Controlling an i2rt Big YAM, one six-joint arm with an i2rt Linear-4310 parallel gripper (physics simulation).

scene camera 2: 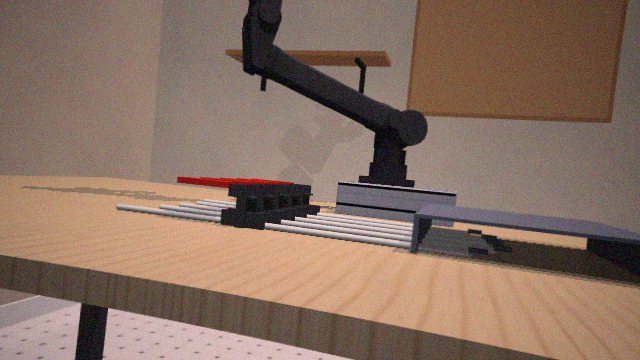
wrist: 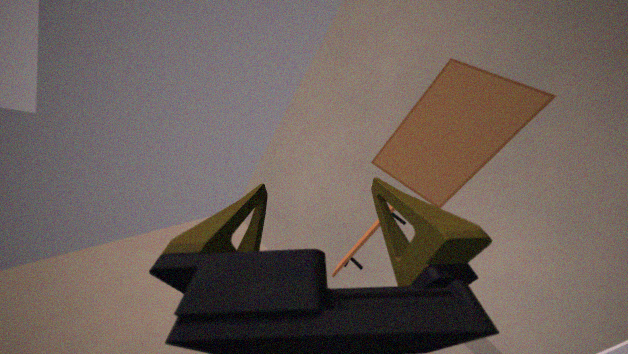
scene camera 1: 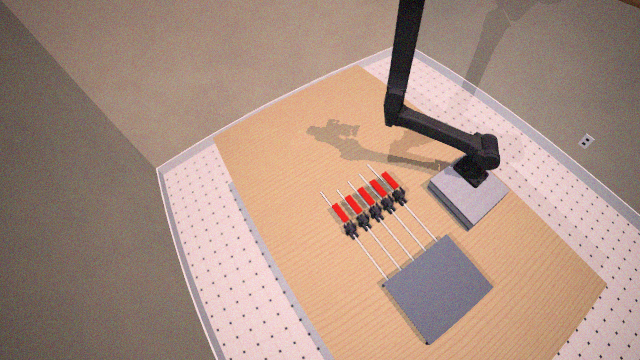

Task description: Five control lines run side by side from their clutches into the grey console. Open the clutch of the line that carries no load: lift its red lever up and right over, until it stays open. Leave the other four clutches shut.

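Seen in the pictures: gripper, fingertip midpoint: (wrist: 318,186); arm's base, origin of the base link: (scene camera 2: 386,184) (scene camera 1: 470,172).
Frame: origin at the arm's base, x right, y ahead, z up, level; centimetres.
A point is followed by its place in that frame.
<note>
Five black clutches (scene camera 1: 376,213) @(x 11.4, y 38.2, z -2.5 cm) (scene camera 2: 270,200) @(x 12.1, y 41.8, z -3.2 cm) stand in a row on the wooden table. Their five red levers (scene camera 1: 366,196) @(x 18.1, y 37.3, z -0.8 cm) (scene camera 2: 225,181) @(x 15.7, y 49.2, z -0.8 cm) all lie flat, side by side, pointing away from the console. Five thin white lines (scene camera 1: 370,256) @(x 1.4, y 48.9, z -5.7 cm) (scene camera 2: 340,235) @(x -0.3, y 49.4, z -5.9 cm) run from the clutches into the grey console (scene camera 1: 437,290) @(x -21.6, y 40.5, z -2.1 cm) (scene camera 2: 525,222) @(x -21.1, y 45.4, z -2.1 cm). Under the console's raised cover, in scene camera 2, dark blocks (scene camera 2: 478,251) @(x -15.9, y 50.4, z -5.5 cm) show; I cannot tell which line carries no load. My gripper (wrist: 318,186) @(x 13.3, y 2.1, z 85.0 cm) is open and empty, high and away from the levers. It is outside both scene views.
The arm's base stands on a grey block (scene camera 1: 470,205) @(x -8.9, y 11.2, z 0.0 cm) (scene camera 2: 395,200) @(x -3.6, y 15.5, z -2.6 cm) beside the clutches and console. The arm's forearm (scene camera 1: 405,50) @(x 22.4, y 20.7, z 47.2 cm) rises beyond the far table edge. A wall shelf (scene camera 2: 320,58) (wrist: 357,250) and a brown board (scene camera 2: 515,60) (wrist: 465,130) are behind.
</note>
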